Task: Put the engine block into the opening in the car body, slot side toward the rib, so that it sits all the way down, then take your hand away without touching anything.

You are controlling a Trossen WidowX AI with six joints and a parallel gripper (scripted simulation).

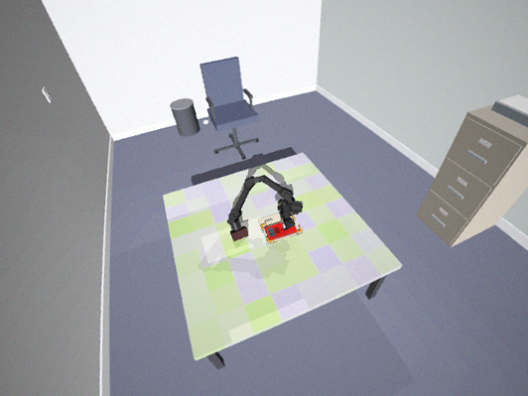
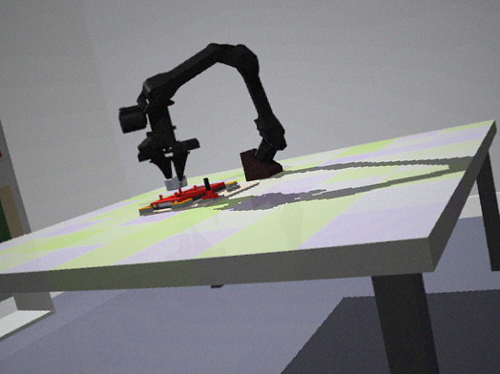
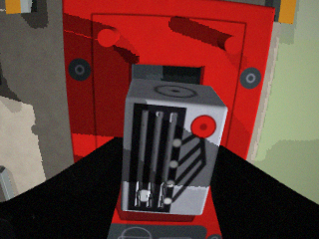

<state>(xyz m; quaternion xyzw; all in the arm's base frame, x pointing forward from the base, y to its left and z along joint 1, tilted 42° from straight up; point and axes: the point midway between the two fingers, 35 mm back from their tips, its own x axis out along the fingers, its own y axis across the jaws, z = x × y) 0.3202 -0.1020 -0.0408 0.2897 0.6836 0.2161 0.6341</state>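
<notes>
My gripper tip is now 10 mm above the grey engine block. Round my gripper tip: short black post 40 mm ahead, 120 mm to the left, 30 mm below.
</notes>
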